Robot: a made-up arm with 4 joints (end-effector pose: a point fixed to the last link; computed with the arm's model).
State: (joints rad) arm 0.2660 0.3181 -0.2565 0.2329
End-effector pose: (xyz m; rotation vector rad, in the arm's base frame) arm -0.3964 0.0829 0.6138 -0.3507 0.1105 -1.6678
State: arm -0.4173 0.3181 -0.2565 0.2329
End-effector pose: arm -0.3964 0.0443 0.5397 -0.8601 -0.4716 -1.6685
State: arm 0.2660 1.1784 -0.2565 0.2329
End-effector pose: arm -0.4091 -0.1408 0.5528 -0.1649 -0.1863 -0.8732
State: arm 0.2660 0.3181 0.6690 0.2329
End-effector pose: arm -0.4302 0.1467 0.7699 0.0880 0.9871 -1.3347
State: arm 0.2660 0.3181 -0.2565 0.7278
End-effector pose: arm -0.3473 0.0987 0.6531 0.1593 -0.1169 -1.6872
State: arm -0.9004 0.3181 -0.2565 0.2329
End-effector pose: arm -0.3964 -0.0078 0.5107 -1.2070 -0.8964 -1.5765
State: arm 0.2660 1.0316 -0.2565 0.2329
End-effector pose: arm -0.4212 -0.1032 0.5631 -0.1965 -0.1397 -1.0101
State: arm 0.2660 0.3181 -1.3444 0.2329
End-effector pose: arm -0.3345 -0.1046 0.5864 -0.8320 -1.0233 -1.7361
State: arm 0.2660 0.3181 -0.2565 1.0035
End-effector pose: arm -0.3296 0.1044 0.6845 0.4437 -0.2428 -1.6649
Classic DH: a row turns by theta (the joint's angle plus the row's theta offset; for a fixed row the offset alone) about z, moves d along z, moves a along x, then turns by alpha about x. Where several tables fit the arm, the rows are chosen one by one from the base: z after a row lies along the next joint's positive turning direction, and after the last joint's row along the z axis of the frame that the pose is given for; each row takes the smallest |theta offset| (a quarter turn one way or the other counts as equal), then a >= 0, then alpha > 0; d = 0 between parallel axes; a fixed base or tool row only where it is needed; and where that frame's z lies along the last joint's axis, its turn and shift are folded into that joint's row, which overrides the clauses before.
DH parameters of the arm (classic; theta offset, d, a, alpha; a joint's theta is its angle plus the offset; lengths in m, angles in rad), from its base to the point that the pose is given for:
base (fixed): -1.5708 0.631 0.0406 -1.5708
joint 1: 0 -0.15 0.0151 1.5708
joint 2: 0 0.1261 -0.1202 -1.5708
joint 3: 1.5708 -0.2353 0.0234 1.5708
joint 4: 0.9316 -0.1253 0.0881 -1.6048
tool (fixed): -1.9967 -0.099 0 0

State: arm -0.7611 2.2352 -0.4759 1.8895
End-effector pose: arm -0.2704 -0.1581 0.8755 0.5490 0.3984 0.3274
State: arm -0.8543 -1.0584 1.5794 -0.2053
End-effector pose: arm -0.0340 0.3693 0.5400 0.6501 0.5550 -1.9698
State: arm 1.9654 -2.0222 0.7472 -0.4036
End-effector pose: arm 0.2505 -0.1700 0.6831 -0.0696 -2.4118 0.1884
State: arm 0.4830 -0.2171 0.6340 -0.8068
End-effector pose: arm -0.4022 0.2135 0.8762 -0.4975 1.5862 -0.9166
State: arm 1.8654 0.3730 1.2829 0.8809
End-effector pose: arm -0.3582 -0.2961 0.7322 1.7794 2.4611 0.0753
